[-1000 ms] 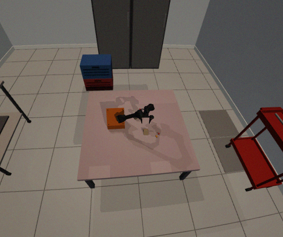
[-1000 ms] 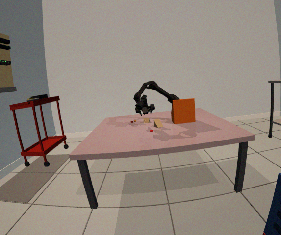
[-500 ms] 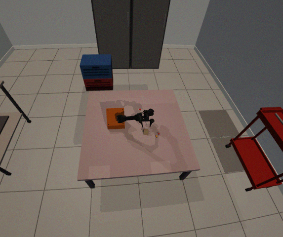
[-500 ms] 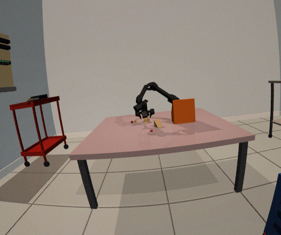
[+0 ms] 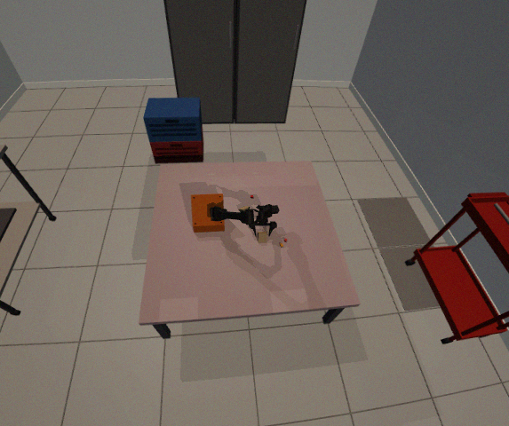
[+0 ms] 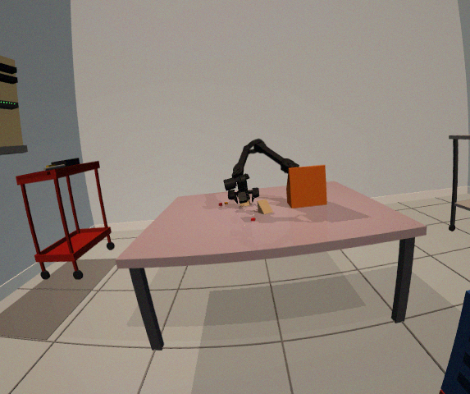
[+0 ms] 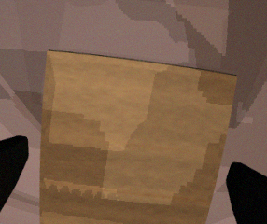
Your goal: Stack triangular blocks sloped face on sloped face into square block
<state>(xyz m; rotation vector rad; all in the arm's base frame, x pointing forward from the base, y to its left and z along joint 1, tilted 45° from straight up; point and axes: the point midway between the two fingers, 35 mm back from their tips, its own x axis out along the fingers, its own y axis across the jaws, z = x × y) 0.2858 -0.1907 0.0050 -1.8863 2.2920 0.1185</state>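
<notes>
The orange cube lies 110 mm ahead of my gripper tip, 90 mm to the right of it and 10 mm below it. Round my gripper tip: tan triangular block (10 mm above).
</notes>
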